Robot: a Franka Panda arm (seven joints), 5 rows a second.
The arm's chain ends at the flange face. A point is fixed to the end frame.
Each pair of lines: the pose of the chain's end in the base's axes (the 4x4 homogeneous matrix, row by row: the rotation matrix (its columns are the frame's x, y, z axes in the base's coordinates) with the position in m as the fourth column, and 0 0 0 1 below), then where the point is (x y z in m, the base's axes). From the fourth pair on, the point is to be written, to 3 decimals.
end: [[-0.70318 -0.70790 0.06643 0.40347], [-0.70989 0.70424 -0.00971 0.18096], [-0.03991 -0.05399 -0.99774 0.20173], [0 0 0 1]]
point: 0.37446 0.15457 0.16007
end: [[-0.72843 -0.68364 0.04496 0.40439], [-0.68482 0.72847 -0.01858 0.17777], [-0.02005 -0.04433 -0.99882 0.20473], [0 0 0 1]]
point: 0.37359 0.15215 0.16387
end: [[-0.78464 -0.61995 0.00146 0.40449], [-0.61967 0.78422 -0.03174 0.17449], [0.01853 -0.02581 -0.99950 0.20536], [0 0 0 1]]
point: 0.36993 0.15123 0.16613
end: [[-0.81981 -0.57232 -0.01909 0.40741], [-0.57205 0.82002 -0.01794 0.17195], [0.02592 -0.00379 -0.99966 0.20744], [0 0 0 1]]
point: 0.371 0.151 0.169
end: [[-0.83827 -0.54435 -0.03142 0.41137], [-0.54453 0.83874 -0.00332 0.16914], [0.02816 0.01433 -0.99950 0.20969], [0 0 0 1]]
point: 0.374 0.150 0.171
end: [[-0.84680 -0.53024 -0.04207 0.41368], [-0.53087 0.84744 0.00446 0.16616], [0.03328 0.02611 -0.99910 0.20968], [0 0 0 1]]
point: 0.375 0.148 0.171
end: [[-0.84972 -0.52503 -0.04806 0.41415], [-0.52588 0.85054 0.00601 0.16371], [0.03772 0.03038 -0.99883 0.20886], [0 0 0 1]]
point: 0.375 0.146 0.171
